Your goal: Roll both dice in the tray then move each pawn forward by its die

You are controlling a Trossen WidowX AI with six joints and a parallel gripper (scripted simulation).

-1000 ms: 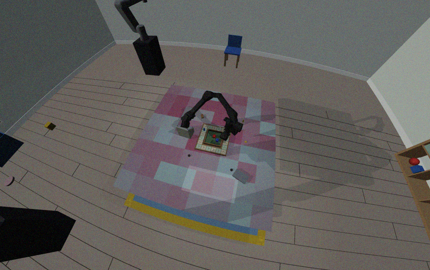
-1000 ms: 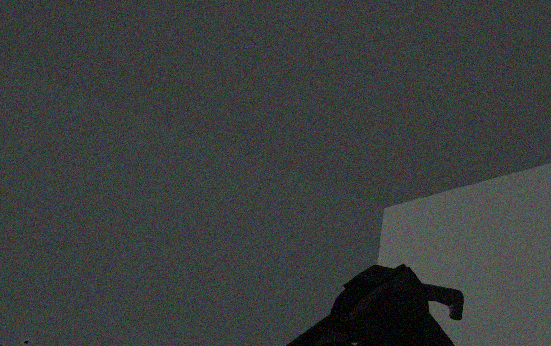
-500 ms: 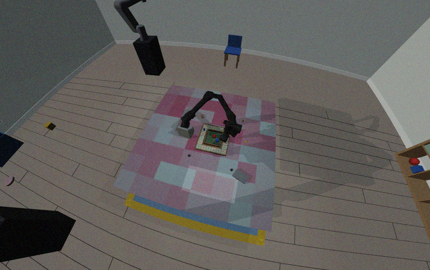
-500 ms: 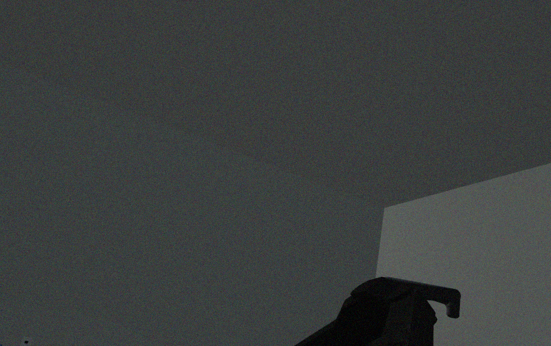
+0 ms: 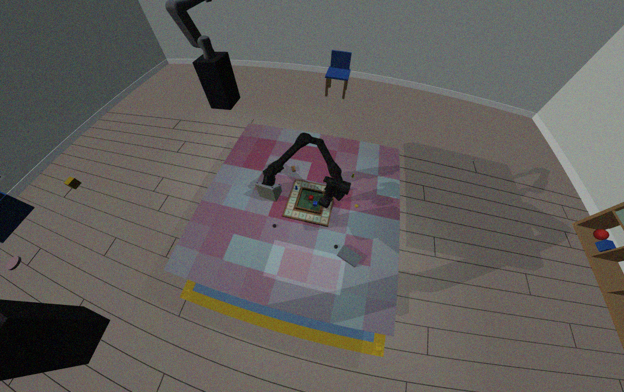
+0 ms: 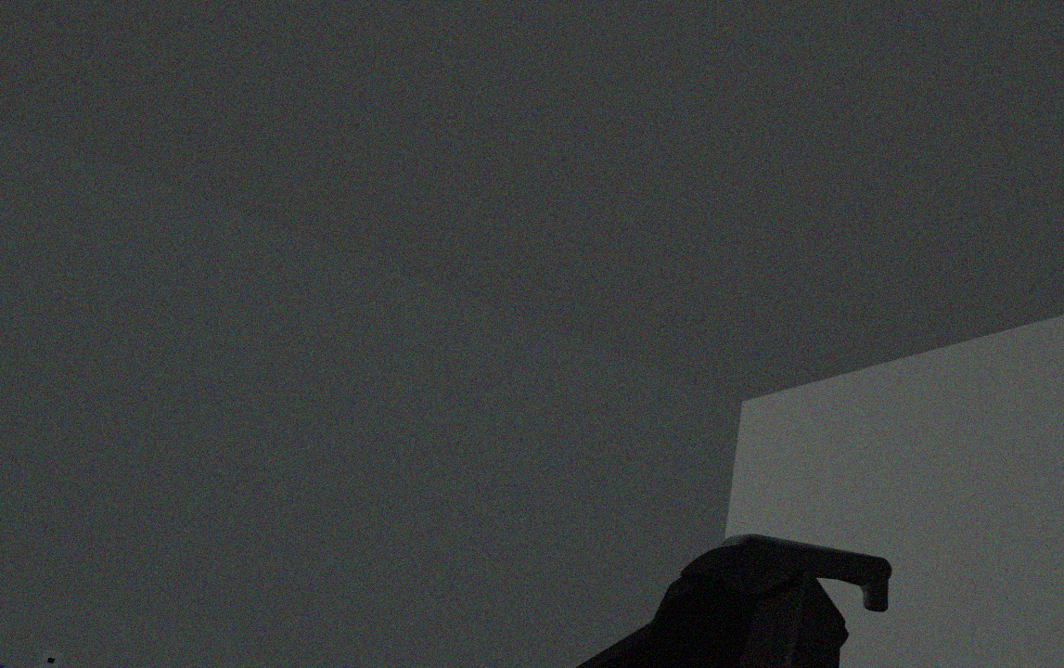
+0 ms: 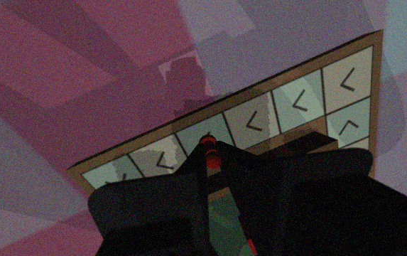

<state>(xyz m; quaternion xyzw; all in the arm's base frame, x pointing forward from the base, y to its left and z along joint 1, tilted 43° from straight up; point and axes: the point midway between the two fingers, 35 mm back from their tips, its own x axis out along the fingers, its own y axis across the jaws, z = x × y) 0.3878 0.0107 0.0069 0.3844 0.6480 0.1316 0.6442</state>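
The red pawn is 1 cm above my gripper tip. The rest, counted from my gripper tip: blue pawn: 22 cm behind, 5 cm to the left; then blue die: 8 cm behind, 4 cm to the right; then green tray: 11 cm behind, 2 cm to the right, 2 cm below.
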